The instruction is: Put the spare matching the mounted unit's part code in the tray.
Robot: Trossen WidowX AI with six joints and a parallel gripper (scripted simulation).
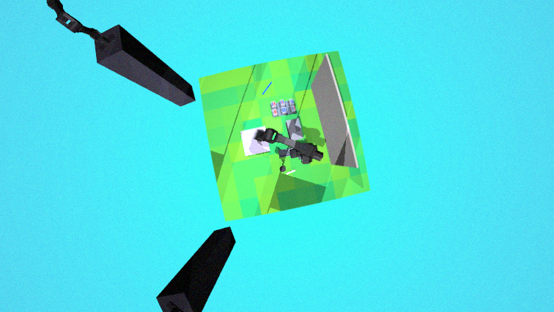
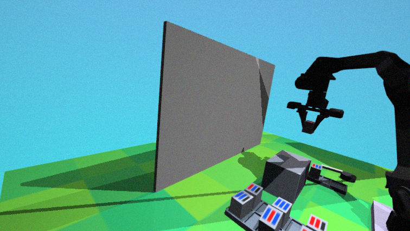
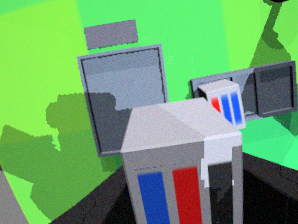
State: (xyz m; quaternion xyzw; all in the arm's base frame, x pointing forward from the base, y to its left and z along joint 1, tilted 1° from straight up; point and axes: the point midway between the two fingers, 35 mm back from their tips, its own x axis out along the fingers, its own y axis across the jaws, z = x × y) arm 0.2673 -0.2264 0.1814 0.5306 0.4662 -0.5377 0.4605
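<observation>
Now: gripper tip 4 cm short of the tray and 18 cm above it. Also, from my gripper tip: mounted unit 2 cm ahead, 20 cm to the left, 13 cm below; then grey panel 26 cm ahead, 17 cm to the left, 5 cm above; then dark disc 17 cm behind, 9 cm to the right, 17 cm below.
</observation>
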